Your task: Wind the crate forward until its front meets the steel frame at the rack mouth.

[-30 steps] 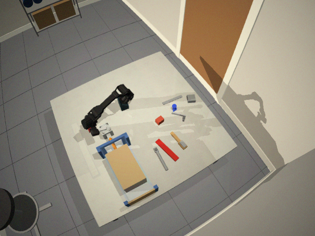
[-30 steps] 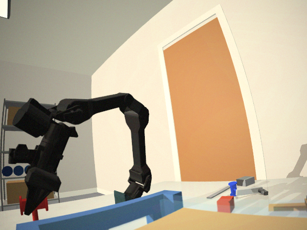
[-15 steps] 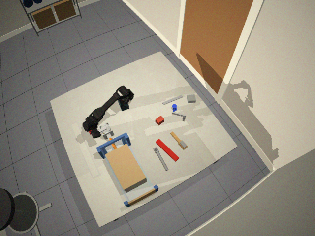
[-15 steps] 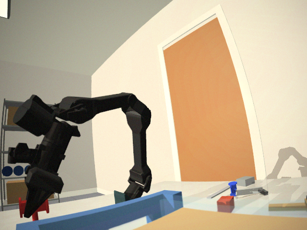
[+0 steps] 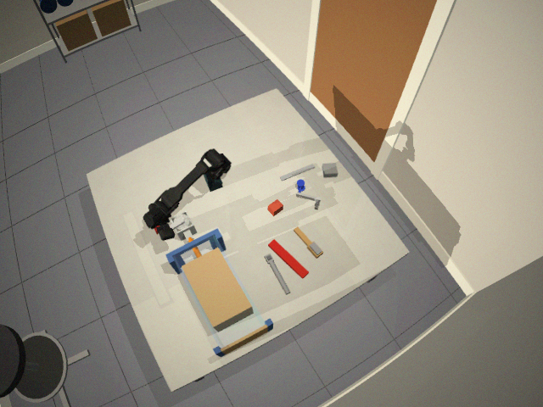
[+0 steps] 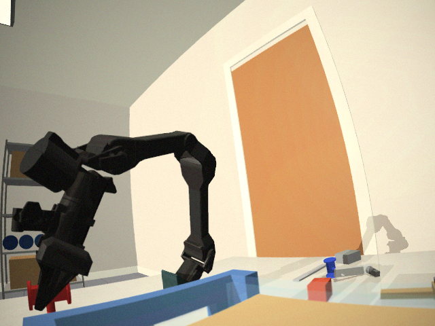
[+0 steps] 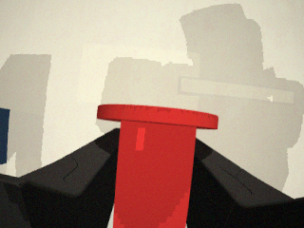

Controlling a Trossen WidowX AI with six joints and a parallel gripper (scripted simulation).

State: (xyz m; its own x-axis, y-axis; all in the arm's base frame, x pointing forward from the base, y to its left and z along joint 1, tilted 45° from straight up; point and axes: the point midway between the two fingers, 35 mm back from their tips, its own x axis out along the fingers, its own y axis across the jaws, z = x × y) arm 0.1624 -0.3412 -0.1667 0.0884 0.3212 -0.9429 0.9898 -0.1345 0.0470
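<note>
The winch lies 110 mm to the left of my gripper tip, 100 mm below it and 20 mm behind it. From my gripper tip the other things lie so: red bar (460 mm to the left, 390 mm ahead, 120 mm below); then wooden brush (590 mm to the left, 380 mm ahead, 110 mm below); then red grip (20 mm to the left).
</note>
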